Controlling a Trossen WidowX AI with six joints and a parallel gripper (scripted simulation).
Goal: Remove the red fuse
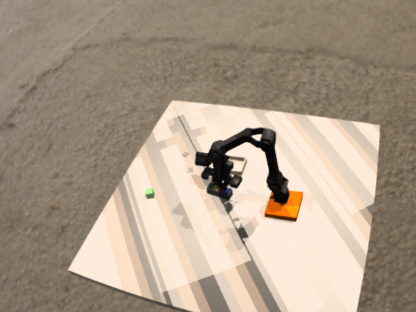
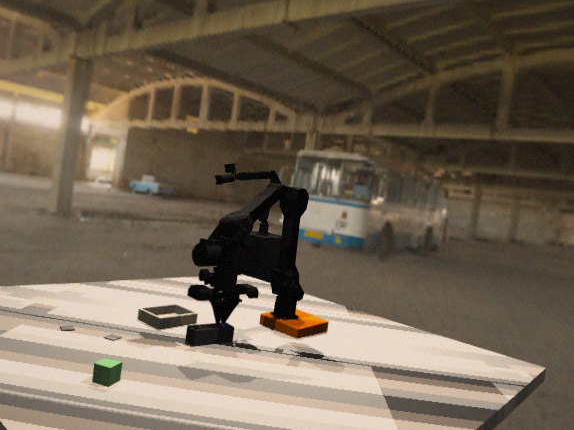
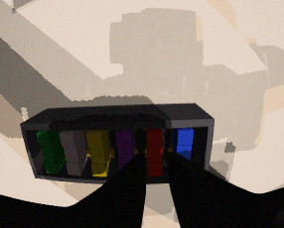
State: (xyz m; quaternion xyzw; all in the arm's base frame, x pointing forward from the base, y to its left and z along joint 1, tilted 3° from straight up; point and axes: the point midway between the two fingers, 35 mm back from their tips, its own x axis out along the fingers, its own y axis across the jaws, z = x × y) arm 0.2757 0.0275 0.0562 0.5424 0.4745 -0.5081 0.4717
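Now: the red fuse 20 mm below my gripper tip. From my gripper tip the other things lie so: green cube (360 mm ahead, 110 mm to the left, 30 mm below); then tray (190 mm to the right, 40 mm below, 30 mm ahead).
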